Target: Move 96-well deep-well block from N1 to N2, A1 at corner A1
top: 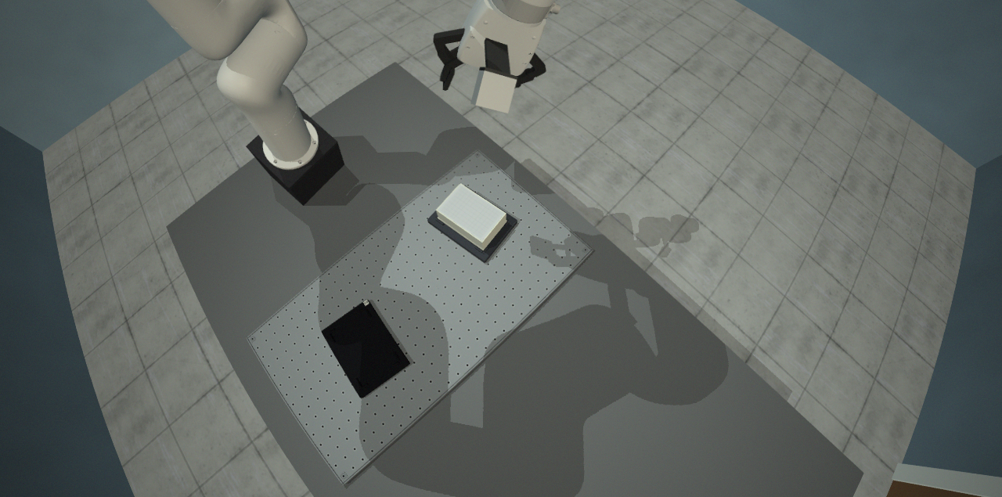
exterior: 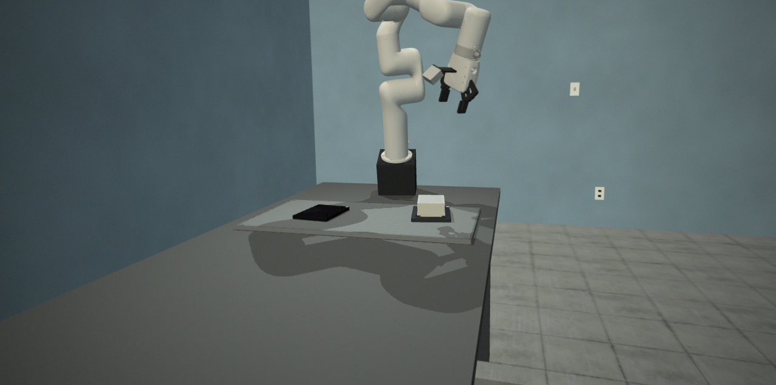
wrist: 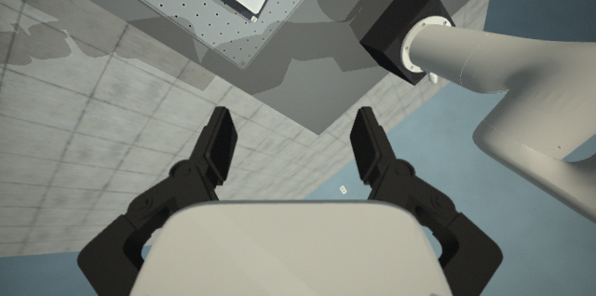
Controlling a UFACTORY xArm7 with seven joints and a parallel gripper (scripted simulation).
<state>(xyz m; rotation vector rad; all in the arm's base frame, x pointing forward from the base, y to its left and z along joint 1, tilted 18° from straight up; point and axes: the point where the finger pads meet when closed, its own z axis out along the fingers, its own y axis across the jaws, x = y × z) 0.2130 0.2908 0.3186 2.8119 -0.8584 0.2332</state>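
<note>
Right now my hand is 320 mm above the cream 96-well deep-well block, 60 mm to the left of it and 40 mm short of it. The rest, counted from my hand: dark plate nest N1: 340 mm below, 60 mm to the right, 40 mm ahead; black plate nest N2: 390 mm to the right, 340 mm below, 160 mm ahead.
</note>
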